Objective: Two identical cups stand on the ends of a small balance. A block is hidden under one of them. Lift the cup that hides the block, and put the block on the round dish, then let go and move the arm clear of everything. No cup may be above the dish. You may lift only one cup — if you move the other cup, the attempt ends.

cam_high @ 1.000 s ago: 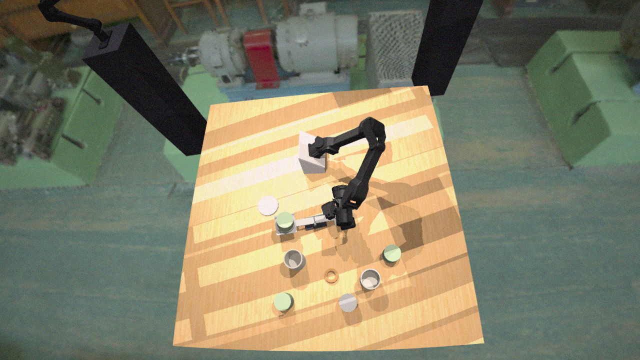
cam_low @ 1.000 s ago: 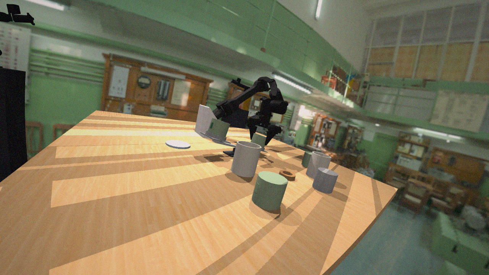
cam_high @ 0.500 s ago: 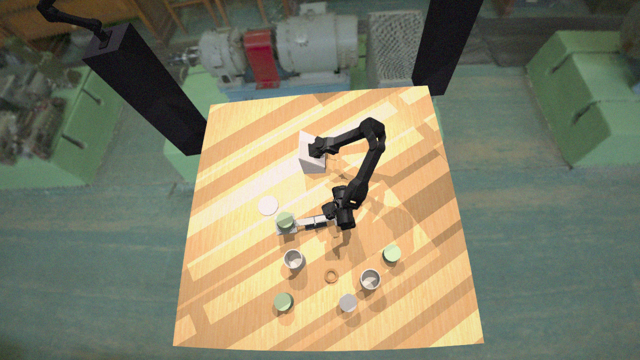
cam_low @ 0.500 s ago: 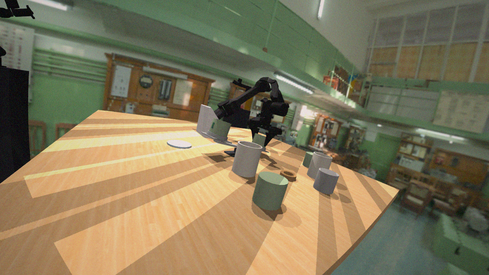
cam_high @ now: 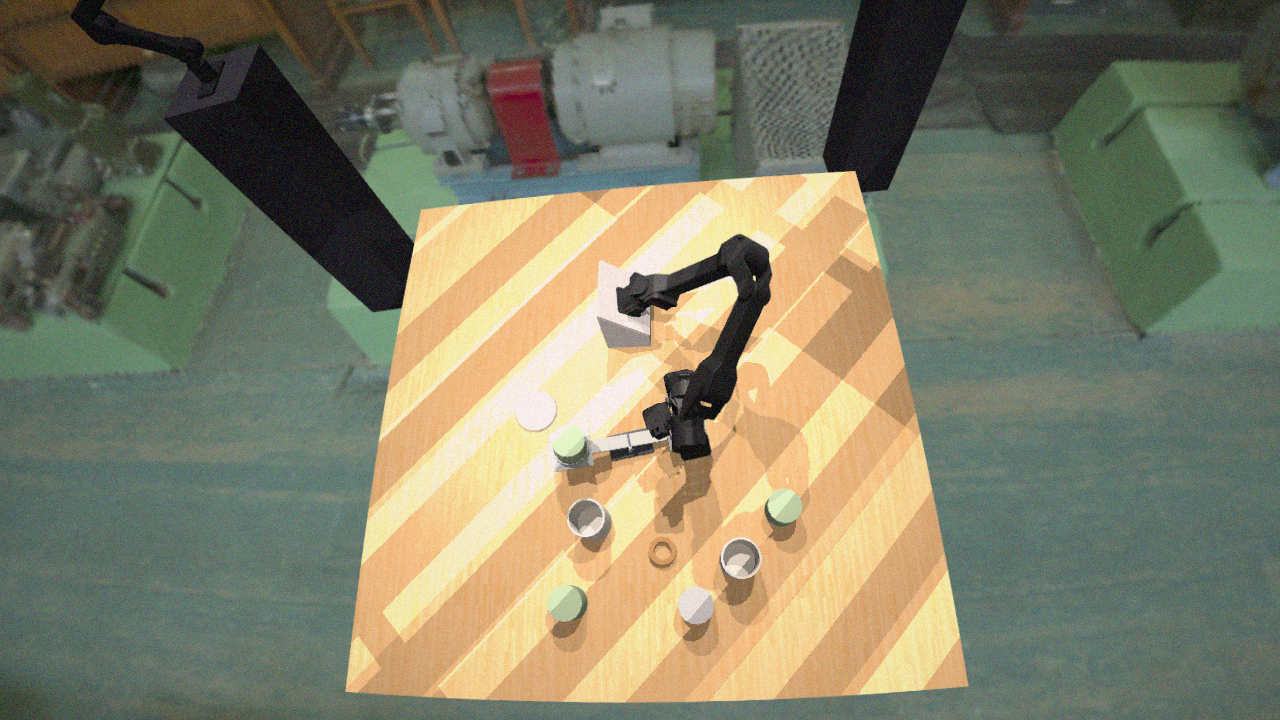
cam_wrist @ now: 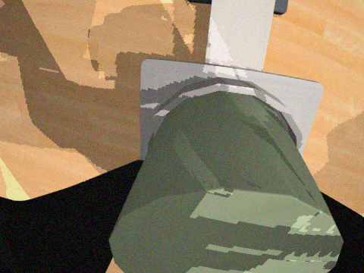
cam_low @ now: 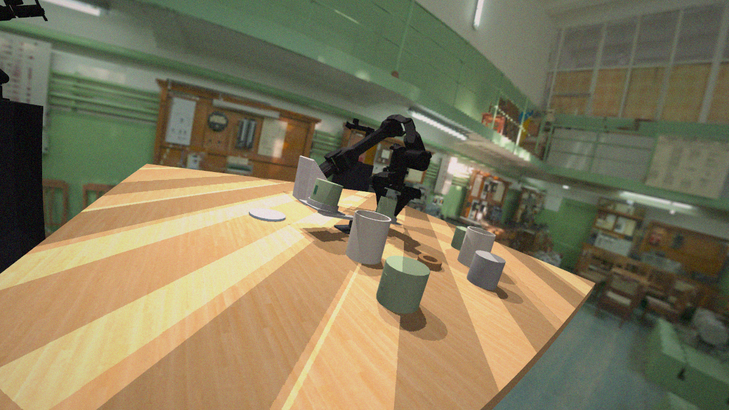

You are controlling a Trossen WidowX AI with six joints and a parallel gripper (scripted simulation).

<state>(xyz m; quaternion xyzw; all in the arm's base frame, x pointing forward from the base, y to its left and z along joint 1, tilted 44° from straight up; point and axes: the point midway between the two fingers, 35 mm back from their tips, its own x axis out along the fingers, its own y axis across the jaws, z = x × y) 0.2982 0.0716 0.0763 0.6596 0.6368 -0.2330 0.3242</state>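
Now: the grey block 10 mm below my gripper tip. From my gripper tip the other things lie so: grey cylinder 360 mm ahead, 20 mm to the right, 20 mm below; round light-blue dish 90 mm behind, 360 mm to the right, 50 mm below; small grey balance 20 mm ahead, 130 mm to the right, 20 mm below.
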